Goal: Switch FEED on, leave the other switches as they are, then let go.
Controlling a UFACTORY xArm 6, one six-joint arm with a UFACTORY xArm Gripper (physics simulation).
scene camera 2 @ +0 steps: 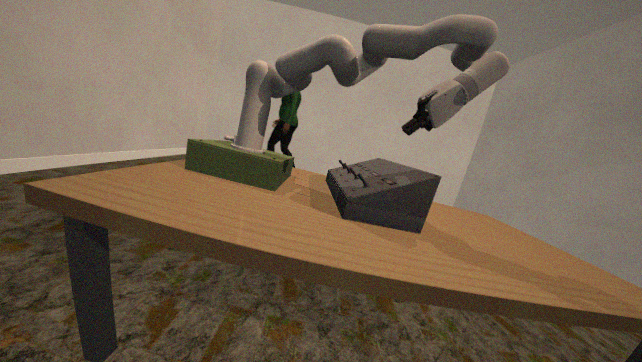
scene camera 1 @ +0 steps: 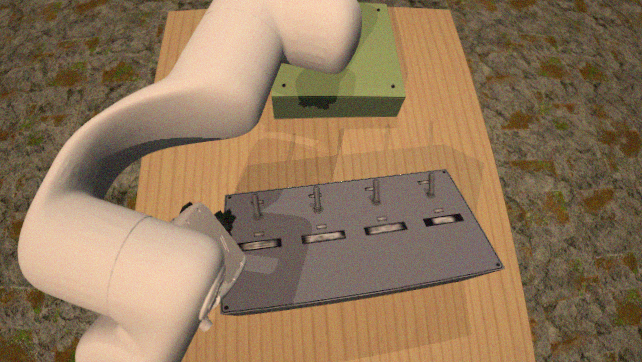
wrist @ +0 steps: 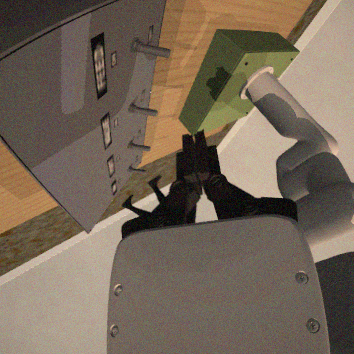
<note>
In view: the gripper (scene camera 2: 404, 131) and a grey switch panel (scene camera 1: 353, 247).
The gripper also shows in the wrist view (wrist: 196, 144). The grey switch panel is seen too in the wrist view (wrist: 78, 78).
</note>
